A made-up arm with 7 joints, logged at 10 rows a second.
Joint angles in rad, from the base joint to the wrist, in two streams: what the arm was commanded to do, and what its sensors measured. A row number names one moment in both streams.
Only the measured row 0 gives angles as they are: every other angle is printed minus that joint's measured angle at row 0.
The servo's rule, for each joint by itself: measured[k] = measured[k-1] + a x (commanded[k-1-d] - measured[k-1]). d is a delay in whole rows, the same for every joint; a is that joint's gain. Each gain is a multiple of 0.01, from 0.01 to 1. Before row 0 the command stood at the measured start. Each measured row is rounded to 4 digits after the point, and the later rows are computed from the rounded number. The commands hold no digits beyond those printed.
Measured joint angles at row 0:
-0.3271 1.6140 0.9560 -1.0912 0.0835 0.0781 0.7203
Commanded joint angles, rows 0 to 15:
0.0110 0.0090 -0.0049 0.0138 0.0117 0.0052 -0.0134
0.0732 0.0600 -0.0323 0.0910 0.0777 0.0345 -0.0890
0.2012 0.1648 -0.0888 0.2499 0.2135 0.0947 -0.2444
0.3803 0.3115 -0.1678 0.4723 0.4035 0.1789 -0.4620
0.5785 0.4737 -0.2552 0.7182 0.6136 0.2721 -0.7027
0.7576 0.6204 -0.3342 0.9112 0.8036 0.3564 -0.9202
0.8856 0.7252 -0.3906 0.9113 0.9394 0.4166 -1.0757
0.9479 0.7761 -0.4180 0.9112 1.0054 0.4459 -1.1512
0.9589 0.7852 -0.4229 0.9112 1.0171 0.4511 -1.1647
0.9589 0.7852 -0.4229 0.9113 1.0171 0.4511 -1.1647
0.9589 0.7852 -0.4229 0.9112 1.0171 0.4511 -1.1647
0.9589 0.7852 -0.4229 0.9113 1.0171 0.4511 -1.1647
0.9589 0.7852 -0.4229 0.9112 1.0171 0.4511 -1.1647
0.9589 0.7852 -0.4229 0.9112 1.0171 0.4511 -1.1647
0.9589 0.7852 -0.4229 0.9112 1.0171 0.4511 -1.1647
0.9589 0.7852 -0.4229 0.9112 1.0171 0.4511 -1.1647
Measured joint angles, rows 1 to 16:
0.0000 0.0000 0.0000 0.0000 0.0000 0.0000 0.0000
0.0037 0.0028 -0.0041 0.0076 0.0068 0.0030 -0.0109
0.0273 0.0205 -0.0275 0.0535 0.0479 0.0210 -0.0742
0.0864 0.0652 -0.0784 0.1615 0.1439 0.0630 -0.2121
0.1863 0.1416 -0.1526 0.3324 0.2945 0.1291 -0.4145
0.3196 0.2446 -0.2378 0.5446 0.4796 0.2106 -0.6479
0.4685 0.3611 -0.3178 0.7462 0.6675 0.2937 -0.8685
0.6103 0.4740 -0.3782 0.8370 0.8252 0.3638 -1.0363
0.7251 0.5677 -0.4112 0.8778 0.9297 0.4106 -1.1294
0.8046 0.6351 -0.4209 0.8962 0.9804 0.4337 -1.1580
0.8571 0.6816 -0.4226 0.9045 1.0017 0.4436 -1.1634
0.8917 0.7137 -0.4228 0.9082 1.0106 0.4479 -1.1645
0.9145 0.7359 -0.4229 0.9099 1.0144 0.4497 -1.1647
0.9296 0.7512 -0.4229 0.9106 1.0160 0.4505 -1.1647
0.9396 0.7617 -0.4229 0.9109 1.0166 0.4508 -1.1647
0.9462 0.7690 -0.4229 0.9111 1.0169 0.4510 -1.1647
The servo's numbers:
d 1
a 0.34 0.31 0.83 0.55 0.58 0.57 0.81

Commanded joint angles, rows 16 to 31:
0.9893 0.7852 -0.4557 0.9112 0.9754 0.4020 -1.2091
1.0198 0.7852 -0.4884 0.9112 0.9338 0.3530 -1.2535
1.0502 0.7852 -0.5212 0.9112 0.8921 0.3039 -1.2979
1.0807 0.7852 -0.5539 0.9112 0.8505 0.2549 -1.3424
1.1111 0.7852 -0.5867 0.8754 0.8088 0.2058 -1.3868
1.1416 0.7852 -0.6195 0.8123 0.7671 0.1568 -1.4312
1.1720 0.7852 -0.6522 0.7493 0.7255 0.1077 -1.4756
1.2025 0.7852 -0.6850 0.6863 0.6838 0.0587 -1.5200
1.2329 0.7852 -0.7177 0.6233 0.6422 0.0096 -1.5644
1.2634 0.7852 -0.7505 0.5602 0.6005 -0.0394 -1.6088
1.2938 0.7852 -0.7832 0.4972 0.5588 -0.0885 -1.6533
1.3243 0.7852 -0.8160 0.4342 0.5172 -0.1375 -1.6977
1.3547 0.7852 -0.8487 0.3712 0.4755 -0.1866 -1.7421
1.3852 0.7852 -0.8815 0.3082 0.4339 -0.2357 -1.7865
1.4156 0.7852 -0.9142 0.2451 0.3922 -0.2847 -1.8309
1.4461 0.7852 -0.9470 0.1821 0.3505 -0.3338 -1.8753
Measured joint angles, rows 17 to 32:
0.9505 0.7740 -0.4229 0.9112 1.0170 0.4511 -1.1647
0.9637 0.7775 -0.4501 0.9112 0.9929 0.4231 -1.2007
0.9828 0.7799 -0.4819 0.9112 0.9586 0.3831 -1.2435
1.0057 0.7815 -0.5145 0.9112 0.9200 0.3380 -1.2876
1.0312 0.7826 -0.5472 0.9112 0.8797 0.2906 -1.3320
1.0584 0.7834 -0.5800 0.8915 0.8386 0.2423 -1.3764
1.0867 0.7840 -0.6128 0.8479 0.7971 0.1936 -1.4208
1.1157 0.7844 -0.6455 0.7937 0.7556 0.1446 -1.4652
1.1452 0.7846 -0.6783 0.7346 0.7140 0.0956 -1.5096
1.1750 0.7848 -0.7110 0.6734 0.6724 0.0466 -1.5540
1.2051 0.7849 -0.7438 0.6111 0.6307 -0.0024 -1.5984
1.2353 0.7850 -0.7765 0.5485 0.5890 -0.0515 -1.6429
1.2656 0.7851 -0.8093 0.4856 0.5474 -0.1005 -1.6873
1.2959 0.7851 -0.8420 0.4227 0.5057 -0.1496 -1.7317
1.3263 0.7851 -0.8748 0.3597 0.4641 -0.1987 -1.7761
1.3567 0.7851 -0.9075 0.2967 0.4224 -0.2477 -1.8205

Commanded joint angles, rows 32 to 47:
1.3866 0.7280 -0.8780 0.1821 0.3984 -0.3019 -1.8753
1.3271 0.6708 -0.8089 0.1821 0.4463 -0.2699 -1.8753
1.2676 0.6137 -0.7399 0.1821 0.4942 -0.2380 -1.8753
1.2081 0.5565 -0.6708 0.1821 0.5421 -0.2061 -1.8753
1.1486 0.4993 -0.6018 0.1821 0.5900 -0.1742 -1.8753
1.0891 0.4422 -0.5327 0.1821 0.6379 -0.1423 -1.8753
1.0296 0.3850 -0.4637 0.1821 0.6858 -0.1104 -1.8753
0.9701 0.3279 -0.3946 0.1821 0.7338 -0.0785 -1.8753
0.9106 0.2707 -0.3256 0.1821 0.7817 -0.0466 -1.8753
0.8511 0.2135 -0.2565 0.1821 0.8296 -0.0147 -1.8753
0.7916 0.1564 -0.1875 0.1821 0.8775 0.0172 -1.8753
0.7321 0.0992 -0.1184 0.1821 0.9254 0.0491 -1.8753
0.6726 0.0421 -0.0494 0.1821 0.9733 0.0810 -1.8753
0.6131 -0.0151 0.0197 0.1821 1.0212 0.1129 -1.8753
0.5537 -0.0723 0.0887 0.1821 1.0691 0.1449 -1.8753
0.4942 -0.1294 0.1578 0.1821 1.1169 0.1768 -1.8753
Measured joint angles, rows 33 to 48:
1.3871 0.7851 -0.9403 0.2337 0.3807 -0.2968 -1.8649
1.3869 0.7674 -0.8886 0.2053 0.3910 -0.2997 -1.8733
1.3666 0.7375 -0.8224 0.1925 0.4231 -0.2827 -1.8749
1.3329 0.6991 -0.7539 0.1868 0.4643 -0.2572 -1.8752
1.2905 0.6549 -0.6849 0.1842 0.5094 -0.2281 -1.8753
1.2423 0.6067 -0.6159 0.1830 0.5561 -0.1974 -1.8753
1.1902 0.5557 -0.5468 0.1825 0.6035 -0.1660 -1.8753
1.1356 0.5028 -0.4778 0.1823 0.6512 -0.1343 -1.8753
1.0793 0.4486 -0.4087 0.1822 0.6991 -0.1025 -1.8753
1.0219 0.3935 -0.3397 0.1821 0.7470 -0.0706 -1.8753
0.9638 0.3377 -0.2706 0.1821 0.7949 -0.0387 -1.8753
0.9053 0.2815 -0.2016 0.1821 0.8428 -0.0068 -1.8753
0.8464 0.2250 -0.1325 0.1821 0.8907 0.0251 -1.8753
0.7873 0.1683 -0.0635 0.1821 0.9386 0.0570 -1.8753
0.7281 0.1114 0.0056 0.1821 0.9865 0.0889 -1.8753
0.6688 0.0545 0.0746 0.1821 1.0344 0.1208 -1.8753

